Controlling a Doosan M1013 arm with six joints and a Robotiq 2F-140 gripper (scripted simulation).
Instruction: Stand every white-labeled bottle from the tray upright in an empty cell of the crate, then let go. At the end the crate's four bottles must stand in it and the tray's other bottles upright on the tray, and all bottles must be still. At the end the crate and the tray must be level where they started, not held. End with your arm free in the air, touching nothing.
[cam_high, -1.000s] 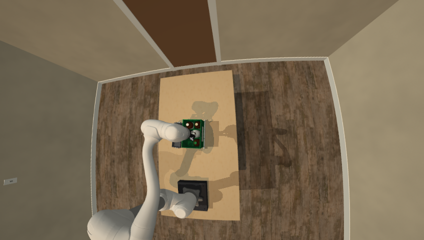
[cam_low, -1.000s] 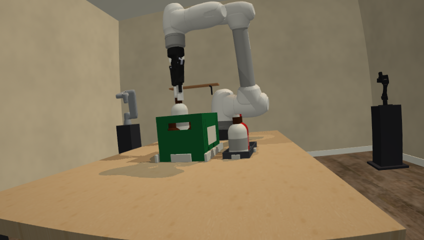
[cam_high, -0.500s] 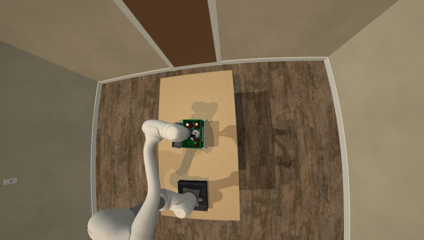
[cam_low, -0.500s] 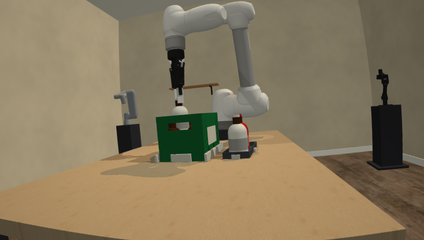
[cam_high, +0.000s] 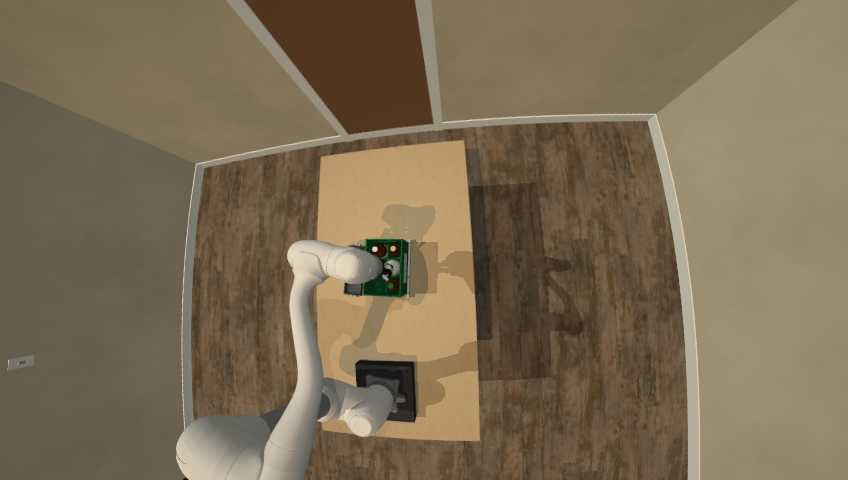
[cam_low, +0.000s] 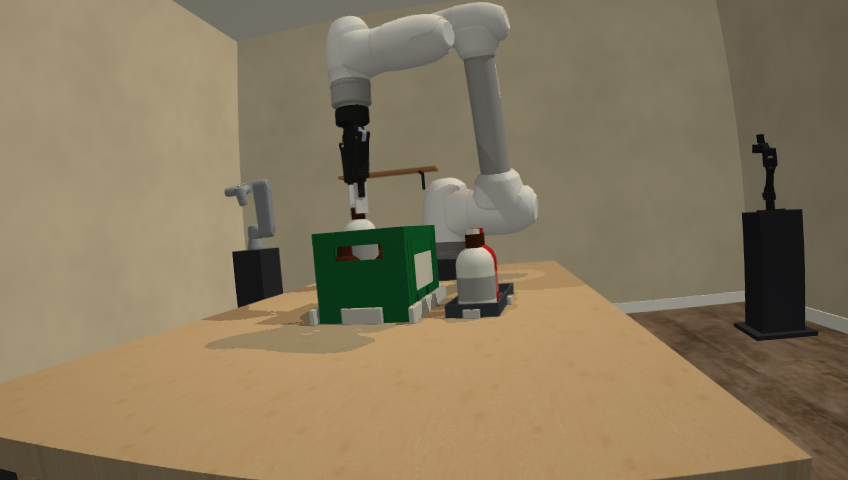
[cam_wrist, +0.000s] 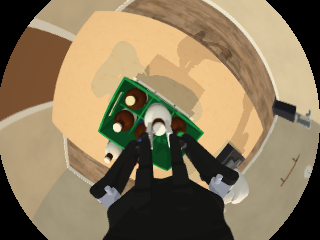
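Right now the green crate is 40 mm to the left of my hand and 160 mm below it. The rest, counted from my hand: white-labeled bottle: 60 mm ahead, 250 mm to the left, 160 mm below; dark tray: 30 mm behind, 250 mm to the left, 230 mm below; red-labeled bottle: 30 mm behind, 250 mm to the left, 160 mm below.
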